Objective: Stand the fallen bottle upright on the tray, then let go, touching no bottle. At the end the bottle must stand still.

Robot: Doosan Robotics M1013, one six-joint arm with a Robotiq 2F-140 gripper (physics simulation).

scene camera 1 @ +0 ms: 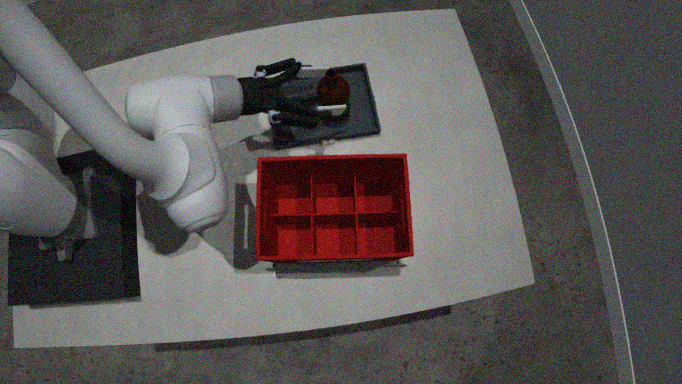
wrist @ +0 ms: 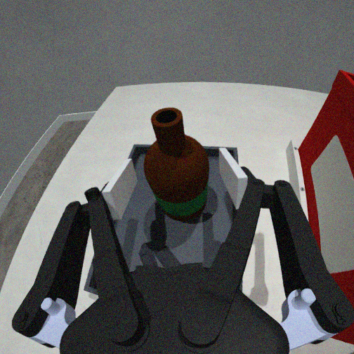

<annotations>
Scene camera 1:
my gripper: 334,90
brown bottle: 332,89
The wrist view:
my gripper: 175,164
brown bottle: 176,167
</annotations>
